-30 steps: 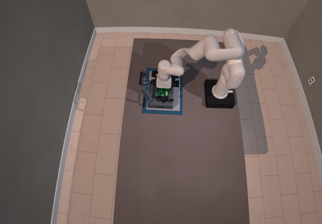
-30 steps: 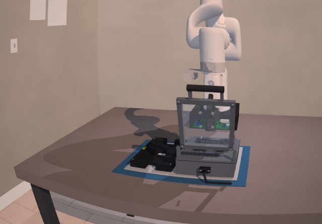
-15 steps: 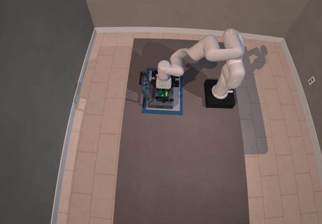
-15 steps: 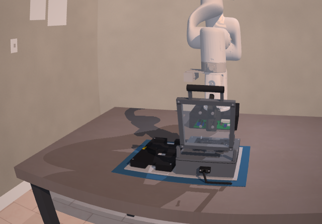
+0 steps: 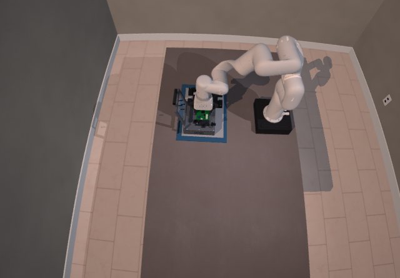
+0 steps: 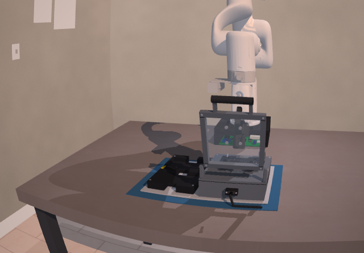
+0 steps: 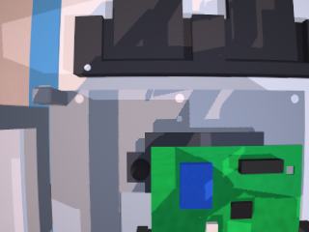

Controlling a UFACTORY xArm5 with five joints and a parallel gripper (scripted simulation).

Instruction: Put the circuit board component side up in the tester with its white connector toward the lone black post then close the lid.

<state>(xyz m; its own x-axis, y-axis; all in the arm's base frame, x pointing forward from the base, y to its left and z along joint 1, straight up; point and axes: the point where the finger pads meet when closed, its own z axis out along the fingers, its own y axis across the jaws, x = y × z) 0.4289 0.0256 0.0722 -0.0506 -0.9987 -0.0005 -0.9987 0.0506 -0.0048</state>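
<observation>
The nest is 60 mm below my hand, 10 mm to the left of it and 10 mm ahead of it. From my hand the other things lie so: green circuit board right at my hand; then clear lid 130 mm ahead, 50 mm above, 10 mm to the right.
</observation>
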